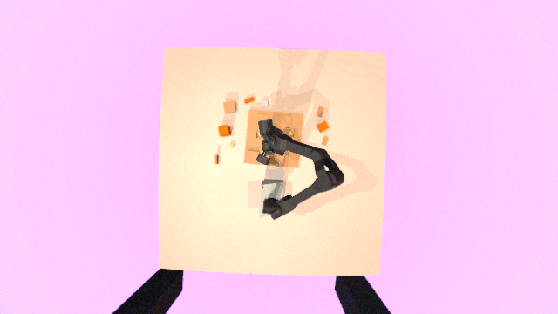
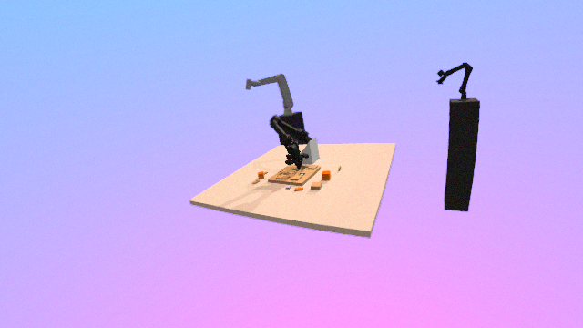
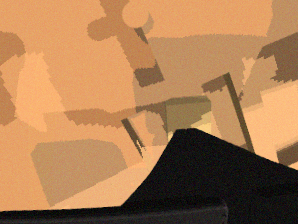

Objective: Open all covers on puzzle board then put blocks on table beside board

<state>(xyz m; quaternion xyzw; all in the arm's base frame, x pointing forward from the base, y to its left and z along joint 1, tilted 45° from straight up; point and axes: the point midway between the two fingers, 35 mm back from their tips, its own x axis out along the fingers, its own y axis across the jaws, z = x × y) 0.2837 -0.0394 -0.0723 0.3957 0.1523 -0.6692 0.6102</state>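
The tan puzzle board lies 40 mm ahead of my gripper tip, 10 mm to the left of it and 10 mm below it. The rest, counted from my gripper tip: orange bar: 250 mm ahead, 140 mm to the left, 20 mm below; orange cube: 60 mm ahead, 260 mm to the left.
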